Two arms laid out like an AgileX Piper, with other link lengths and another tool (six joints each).
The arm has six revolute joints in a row. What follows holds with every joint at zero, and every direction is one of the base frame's. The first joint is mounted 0.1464 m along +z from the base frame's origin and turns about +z. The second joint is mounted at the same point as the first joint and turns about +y. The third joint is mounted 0.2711 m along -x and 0.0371 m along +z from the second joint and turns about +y. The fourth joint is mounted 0.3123 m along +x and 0.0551 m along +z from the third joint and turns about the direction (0.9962, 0, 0.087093). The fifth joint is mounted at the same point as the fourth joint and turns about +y. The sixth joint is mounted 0.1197 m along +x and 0.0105 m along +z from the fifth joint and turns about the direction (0.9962, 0, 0.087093). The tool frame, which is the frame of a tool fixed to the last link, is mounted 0.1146 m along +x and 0.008 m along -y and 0.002 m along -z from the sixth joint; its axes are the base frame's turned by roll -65.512, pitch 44.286 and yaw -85.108 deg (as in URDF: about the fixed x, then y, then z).
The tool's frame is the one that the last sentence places.
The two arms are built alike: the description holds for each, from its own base.
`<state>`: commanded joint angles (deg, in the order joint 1, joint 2, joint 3, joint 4, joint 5, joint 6); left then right.
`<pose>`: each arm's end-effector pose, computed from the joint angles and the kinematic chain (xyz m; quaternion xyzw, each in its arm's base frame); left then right.
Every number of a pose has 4 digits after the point. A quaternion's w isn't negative.
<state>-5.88 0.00 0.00 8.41 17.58 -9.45 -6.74 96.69 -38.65 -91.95 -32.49 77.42</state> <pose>0.2663 -0.0254 0.1768 -0.1963 0.6764 -0.3703 0.6056 0.4024 0.0699 0.0049 -0.4235 0.7768 -0.0599 0.4623</pose>
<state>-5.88 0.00 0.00 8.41 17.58 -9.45 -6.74 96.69 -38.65 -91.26 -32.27 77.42</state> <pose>0.2663 -0.0254 0.1768 -0.1963 0.6764 -0.3703 0.6056 0.4038 0.0691 0.0054 -0.4179 0.7793 -0.0612 0.4630</pose>
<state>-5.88 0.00 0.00 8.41 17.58 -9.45 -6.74 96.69 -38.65 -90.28 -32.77 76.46</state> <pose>0.2663 -0.0254 0.1768 -0.1963 0.6764 -0.3703 0.6056 0.4051 0.0708 0.0074 -0.4170 0.7766 -0.0596 0.4685</pose>
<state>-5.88 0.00 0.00 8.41 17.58 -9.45 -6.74 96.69 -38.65 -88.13 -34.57 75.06</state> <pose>0.2663 -0.0254 0.1768 -0.1963 0.6764 -0.3703 0.6056 0.4076 0.0769 0.0133 -0.4105 0.7722 -0.0492 0.4826</pose>
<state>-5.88 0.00 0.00 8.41 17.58 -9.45 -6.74 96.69 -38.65 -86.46 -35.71 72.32</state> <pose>0.2663 -0.0254 0.1768 -0.1963 0.6764 -0.3703 0.6056 0.4101 0.0803 0.0177 -0.4158 0.7612 -0.0484 0.4954</pose>
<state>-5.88 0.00 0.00 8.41 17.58 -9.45 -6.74 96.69 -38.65 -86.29 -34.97 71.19</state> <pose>0.2663 -0.0254 0.1768 -0.1963 0.6764 -0.3703 0.6056 0.4112 0.0774 0.0166 -0.4213 0.7581 -0.0571 0.4944</pose>
